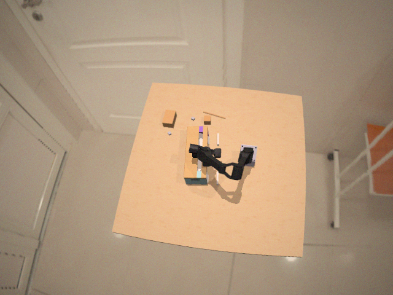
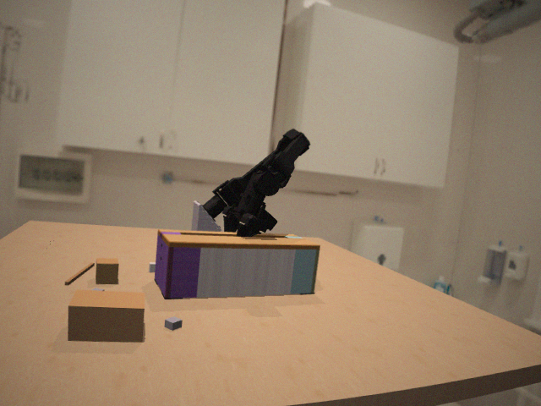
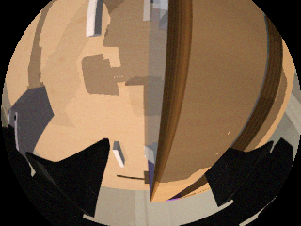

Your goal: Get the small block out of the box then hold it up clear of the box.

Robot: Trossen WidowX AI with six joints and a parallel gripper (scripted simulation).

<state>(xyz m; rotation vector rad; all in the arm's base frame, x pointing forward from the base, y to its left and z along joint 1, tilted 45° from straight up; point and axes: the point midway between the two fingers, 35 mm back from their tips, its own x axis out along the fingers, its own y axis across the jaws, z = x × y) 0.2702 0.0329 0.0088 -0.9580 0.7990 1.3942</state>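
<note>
Now: the small brown block 50 mm ahead of my gripper tip and 20 mm to the right of it. Also, from my gripper tip: thin stick: 380 mm to the right, 80 mm below; then wooden block: 330 mm ahead, 300 mm to the right, 60 mm below; then long box: 30 mm below, 30 mm ahead.
</note>
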